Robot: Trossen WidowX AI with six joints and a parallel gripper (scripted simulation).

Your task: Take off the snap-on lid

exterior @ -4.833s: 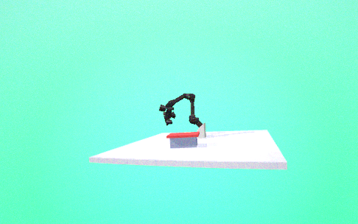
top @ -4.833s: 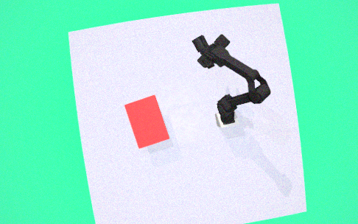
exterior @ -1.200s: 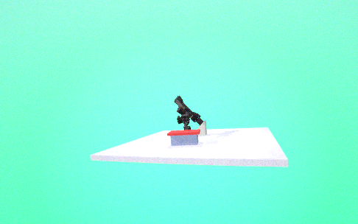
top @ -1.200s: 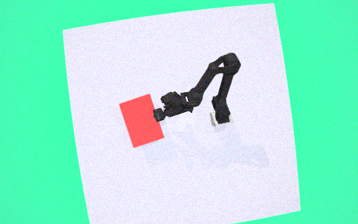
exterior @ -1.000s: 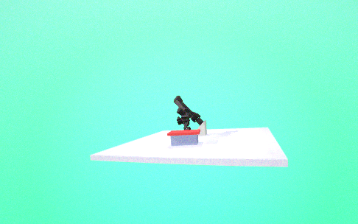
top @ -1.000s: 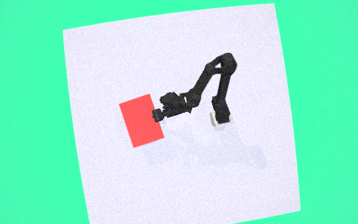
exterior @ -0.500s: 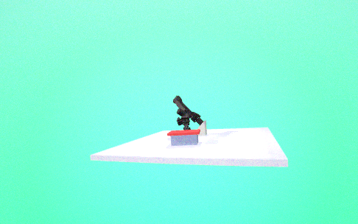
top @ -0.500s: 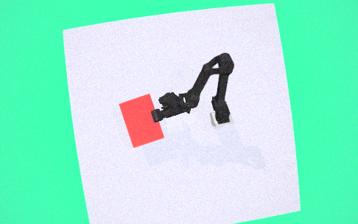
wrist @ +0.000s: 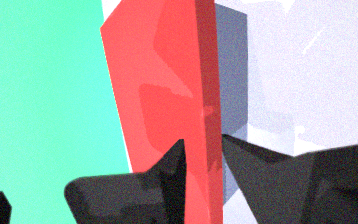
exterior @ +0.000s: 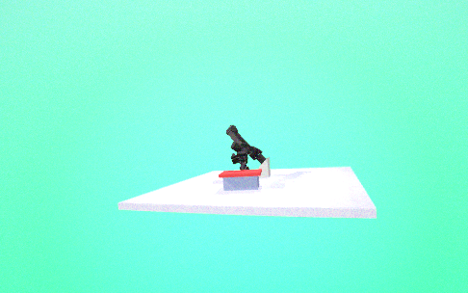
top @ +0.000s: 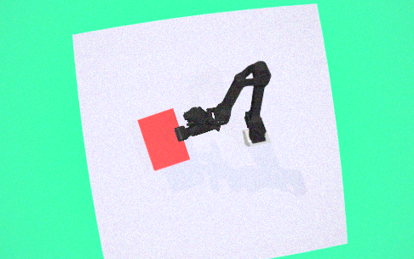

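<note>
Right now the lid is 70 mm ahead of my gripper tip and 10 mm to the left of it. Round my gripper tip: storage box 70 mm ahead, 40 mm below, 10 mm to the left.
</note>
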